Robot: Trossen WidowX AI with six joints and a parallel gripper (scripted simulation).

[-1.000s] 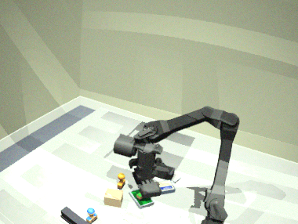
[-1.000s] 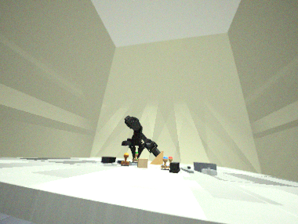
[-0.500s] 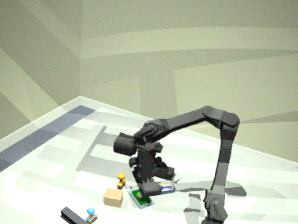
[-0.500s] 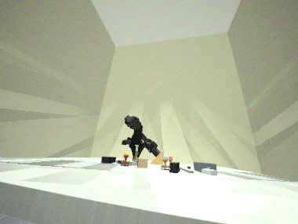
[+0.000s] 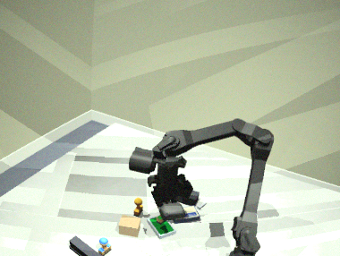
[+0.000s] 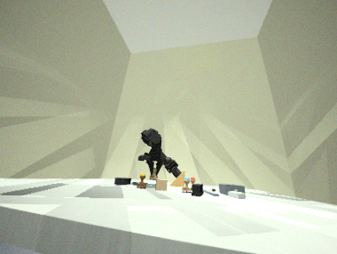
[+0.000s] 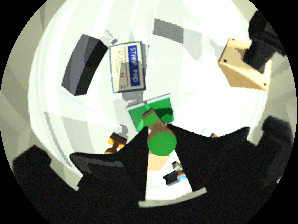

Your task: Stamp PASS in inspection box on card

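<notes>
The green ink pad lies 6 cm below my gripper tip. Also, from my gripper tip: orange-knobbed stamp: 10 cm ahead, 4 cm below, 2 cm to the right; then green-knob stamp: right at my gripper tip; then tan box: 8 cm ahead, 7 cm to the left, 4 cm below.
</notes>
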